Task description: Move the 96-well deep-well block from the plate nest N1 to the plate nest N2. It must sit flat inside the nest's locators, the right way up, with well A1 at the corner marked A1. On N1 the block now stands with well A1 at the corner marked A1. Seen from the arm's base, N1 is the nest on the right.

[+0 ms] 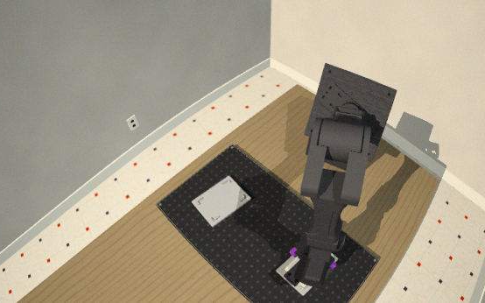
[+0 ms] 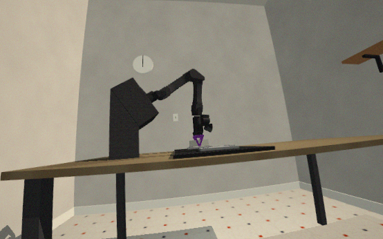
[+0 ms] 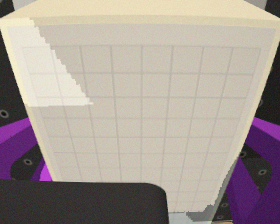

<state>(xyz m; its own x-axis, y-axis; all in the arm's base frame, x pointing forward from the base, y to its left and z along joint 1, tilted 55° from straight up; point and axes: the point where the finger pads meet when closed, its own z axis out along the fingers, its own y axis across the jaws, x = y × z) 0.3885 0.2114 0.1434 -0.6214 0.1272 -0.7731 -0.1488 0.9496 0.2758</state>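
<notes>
My gripper is now 1 cm below the cream 96-well deep-well block.
</notes>
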